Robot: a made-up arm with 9 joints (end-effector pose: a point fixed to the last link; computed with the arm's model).
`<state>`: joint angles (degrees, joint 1 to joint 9).
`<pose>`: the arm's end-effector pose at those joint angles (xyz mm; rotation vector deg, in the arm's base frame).
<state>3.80 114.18 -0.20 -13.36 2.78 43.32 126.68 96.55 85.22</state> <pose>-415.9 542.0 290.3 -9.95 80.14 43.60</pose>
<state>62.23 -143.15 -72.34 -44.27 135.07 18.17 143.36 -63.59 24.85</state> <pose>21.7 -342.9 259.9 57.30 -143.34 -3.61</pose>
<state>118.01 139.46 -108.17 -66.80 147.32 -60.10 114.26 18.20 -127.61</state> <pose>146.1 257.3 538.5 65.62 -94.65 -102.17</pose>
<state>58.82 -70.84 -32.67 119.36 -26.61 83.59 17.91 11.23 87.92</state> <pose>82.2 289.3 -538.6 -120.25 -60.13 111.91</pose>
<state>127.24 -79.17 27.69 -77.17 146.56 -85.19 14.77 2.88 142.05</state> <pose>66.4 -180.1 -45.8 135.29 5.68 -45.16</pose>
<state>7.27 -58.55 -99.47 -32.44 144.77 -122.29 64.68 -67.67 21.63</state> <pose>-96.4 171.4 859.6 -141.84 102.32 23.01</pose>
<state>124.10 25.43 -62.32 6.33 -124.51 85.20 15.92 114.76 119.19</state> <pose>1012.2 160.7 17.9 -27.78 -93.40 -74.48</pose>
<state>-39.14 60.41 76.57 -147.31 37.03 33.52 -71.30 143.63 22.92</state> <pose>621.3 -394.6 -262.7 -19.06 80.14 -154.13</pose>
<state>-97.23 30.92 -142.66 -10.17 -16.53 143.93 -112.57 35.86 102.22</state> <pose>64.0 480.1 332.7 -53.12 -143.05 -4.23</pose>
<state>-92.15 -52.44 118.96 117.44 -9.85 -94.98 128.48 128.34 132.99</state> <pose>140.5 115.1 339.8 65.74 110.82 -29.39</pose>
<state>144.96 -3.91 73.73 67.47 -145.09 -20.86 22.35 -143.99 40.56</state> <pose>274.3 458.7 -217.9 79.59 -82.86 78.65</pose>
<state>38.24 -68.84 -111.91 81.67 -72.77 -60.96 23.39 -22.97 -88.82</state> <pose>-70.0 246.1 773.4 56.07 80.07 -45.25</pose>
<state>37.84 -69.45 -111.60 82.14 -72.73 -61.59 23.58 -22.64 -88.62</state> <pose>-79.0 237.9 774.8 56.59 80.16 -43.88</pose>
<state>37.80 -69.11 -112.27 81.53 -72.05 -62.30 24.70 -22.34 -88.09</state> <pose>-89.8 221.0 778.9 59.79 79.29 -43.76</pose>
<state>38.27 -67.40 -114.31 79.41 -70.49 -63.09 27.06 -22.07 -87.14</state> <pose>-105.8 194.5 785.9 66.59 76.80 -45.23</pose>
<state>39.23 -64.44 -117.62 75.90 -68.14 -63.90 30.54 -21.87 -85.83</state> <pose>-132.7 165.2 793.5 76.40 72.12 -47.75</pose>
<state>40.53 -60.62 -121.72 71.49 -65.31 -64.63 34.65 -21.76 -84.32</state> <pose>-172.3 144.0 798.8 87.56 65.18 -50.34</pose>
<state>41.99 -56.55 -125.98 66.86 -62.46 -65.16 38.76 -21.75 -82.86</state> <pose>-218.9 139.2 799.4 97.98 56.74 -52.14</pose>
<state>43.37 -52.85 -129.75 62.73 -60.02 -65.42 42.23 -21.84 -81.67</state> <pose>-261.0 149.6 795.6 106.05 48.42 -52.98</pose>
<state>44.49 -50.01 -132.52 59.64 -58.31 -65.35 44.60 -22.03 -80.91</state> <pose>-288.5 166.5 790.8 111.06 42.00 -53.42</pose>
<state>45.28 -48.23 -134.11 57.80 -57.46 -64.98 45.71 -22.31 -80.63</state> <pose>-297.8 181.3 788.4 113.21 38.40 -54.14</pose>
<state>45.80 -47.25 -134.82 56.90 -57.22 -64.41 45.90 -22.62 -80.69</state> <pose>-294.1 191.4 789.1 113.52 37.01 -55.32</pose>
